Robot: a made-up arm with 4 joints.
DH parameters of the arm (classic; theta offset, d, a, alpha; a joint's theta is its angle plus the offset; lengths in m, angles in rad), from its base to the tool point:
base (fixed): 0.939 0 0.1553 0
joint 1: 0.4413 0 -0.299 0
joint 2: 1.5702 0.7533 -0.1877 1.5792
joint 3: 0 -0.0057 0.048 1.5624
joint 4: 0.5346 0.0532 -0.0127 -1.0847
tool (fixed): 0.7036 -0.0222 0 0
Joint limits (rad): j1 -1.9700..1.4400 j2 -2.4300..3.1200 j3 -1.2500..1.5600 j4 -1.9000..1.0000
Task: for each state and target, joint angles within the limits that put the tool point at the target. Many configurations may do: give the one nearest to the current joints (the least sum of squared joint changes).
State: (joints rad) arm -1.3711 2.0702 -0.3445 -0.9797
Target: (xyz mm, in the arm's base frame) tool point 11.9 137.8 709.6
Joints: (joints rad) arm -1.4713 1.6947 -1.2189 -0.7762
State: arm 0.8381 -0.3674 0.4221 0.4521
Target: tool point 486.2 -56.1 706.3
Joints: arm 1.1852 -0.9207 -0.0884 0.1128
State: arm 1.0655 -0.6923 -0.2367 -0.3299
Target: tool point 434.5 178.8 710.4
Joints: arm 1.4400 0.0712 -0.0040 -0.8432
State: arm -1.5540 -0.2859 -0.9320 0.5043
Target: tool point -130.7 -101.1 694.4
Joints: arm -1.2975 0.4123 -1.2500 0.0408
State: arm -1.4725 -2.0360 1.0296 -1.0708
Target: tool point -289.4 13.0 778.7
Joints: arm -0.7906 -2.4053 1.4624 -0.8354
